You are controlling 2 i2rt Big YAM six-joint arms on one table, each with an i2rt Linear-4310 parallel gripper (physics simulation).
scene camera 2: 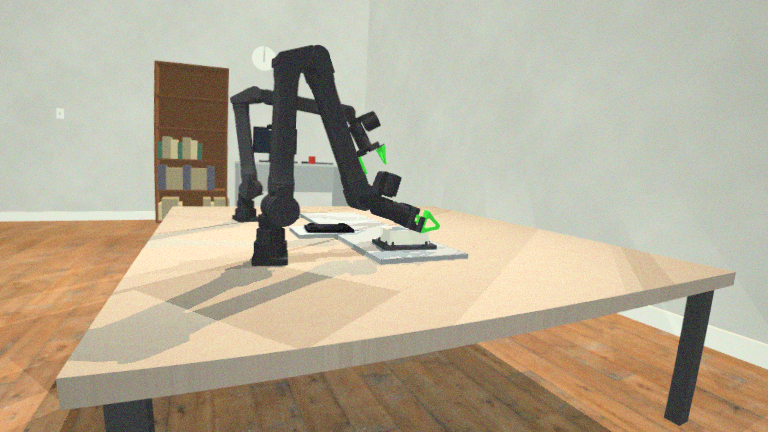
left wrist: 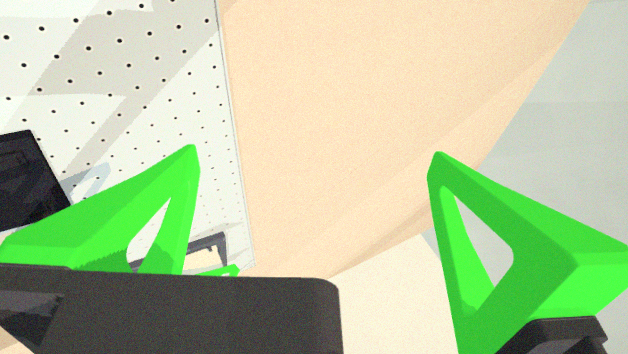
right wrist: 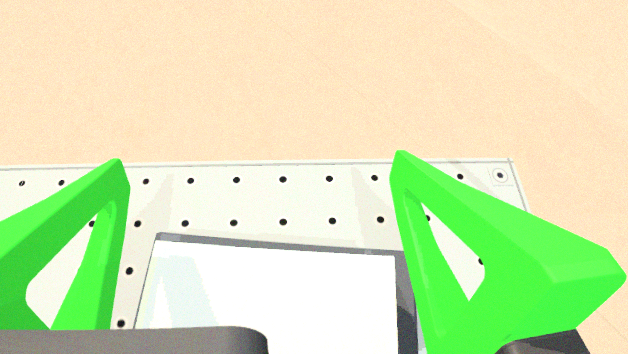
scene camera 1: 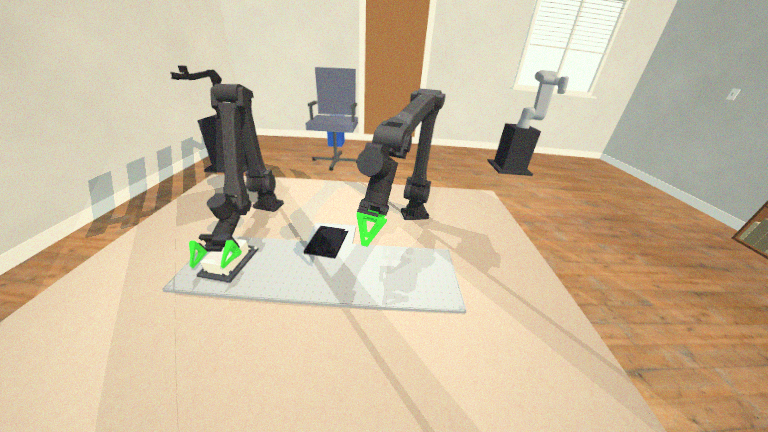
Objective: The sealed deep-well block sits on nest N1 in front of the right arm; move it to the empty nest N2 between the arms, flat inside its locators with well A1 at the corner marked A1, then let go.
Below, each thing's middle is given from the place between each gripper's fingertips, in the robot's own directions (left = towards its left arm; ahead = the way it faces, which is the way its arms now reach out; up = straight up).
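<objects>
The black nest (scene camera 1: 327, 241) is 170 mm to the right of my left hand, 250 mm behind it and 210 mm below it. As for the white block (scene camera 2: 400, 235), it is 480 mm to the right of my left hand, 110 mm behind it and 190 mm below it.
The black nest is 230 mm behind my right hand, 310 mm to the left of it and 60 mm below it, while the white block is 90 mm behind my right hand and 30 mm below it.
</objects>
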